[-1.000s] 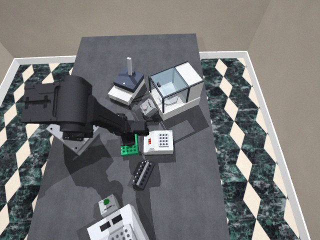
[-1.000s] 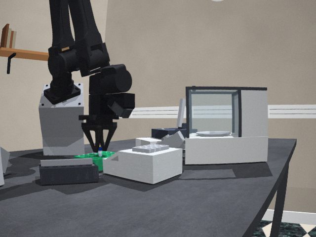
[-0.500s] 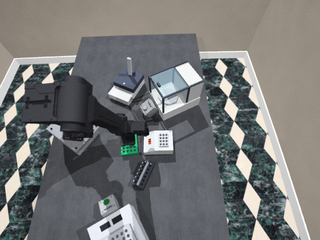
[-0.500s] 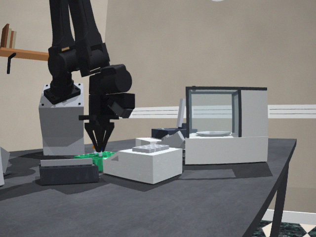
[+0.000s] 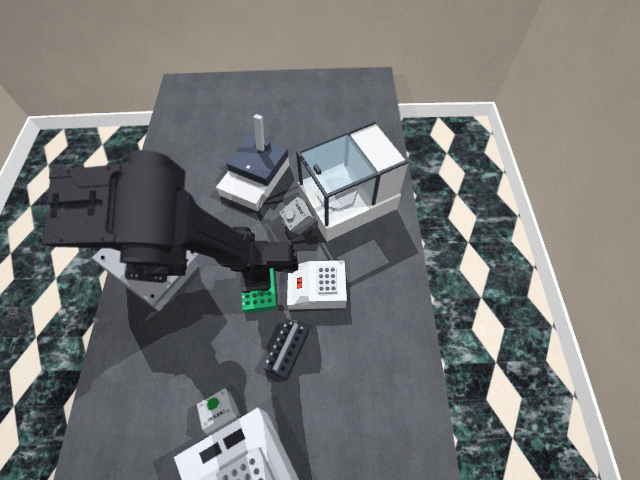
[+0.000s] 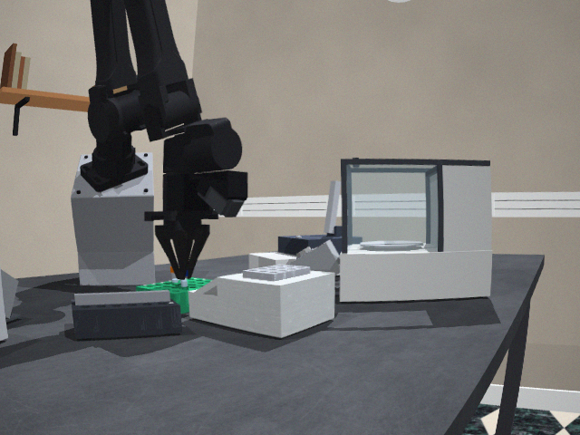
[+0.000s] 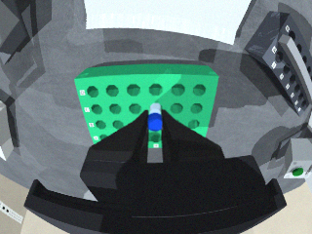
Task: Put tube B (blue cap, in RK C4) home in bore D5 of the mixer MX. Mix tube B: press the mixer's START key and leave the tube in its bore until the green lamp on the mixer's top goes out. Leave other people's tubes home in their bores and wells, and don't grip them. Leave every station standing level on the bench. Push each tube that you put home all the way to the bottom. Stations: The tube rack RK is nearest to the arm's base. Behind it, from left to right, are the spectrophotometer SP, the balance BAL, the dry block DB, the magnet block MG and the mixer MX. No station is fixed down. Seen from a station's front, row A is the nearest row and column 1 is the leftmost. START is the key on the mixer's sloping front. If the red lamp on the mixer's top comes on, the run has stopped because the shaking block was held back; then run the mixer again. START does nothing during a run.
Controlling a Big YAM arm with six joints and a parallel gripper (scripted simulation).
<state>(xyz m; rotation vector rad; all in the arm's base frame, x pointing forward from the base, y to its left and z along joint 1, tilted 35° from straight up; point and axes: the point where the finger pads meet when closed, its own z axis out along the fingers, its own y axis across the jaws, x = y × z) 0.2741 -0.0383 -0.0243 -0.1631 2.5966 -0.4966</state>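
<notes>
My hand is 2 cm to the right of the yellow-capped tube, 2 cm past it and 2 cm above it. The rest, counted from my hand: orange-capped tube 4 cm behind, 2 cm to the left, 2 cm below; green rack RK 3 cm below, 1 cm to the left, 1 cm behind; tube B 2 cm below.
</notes>
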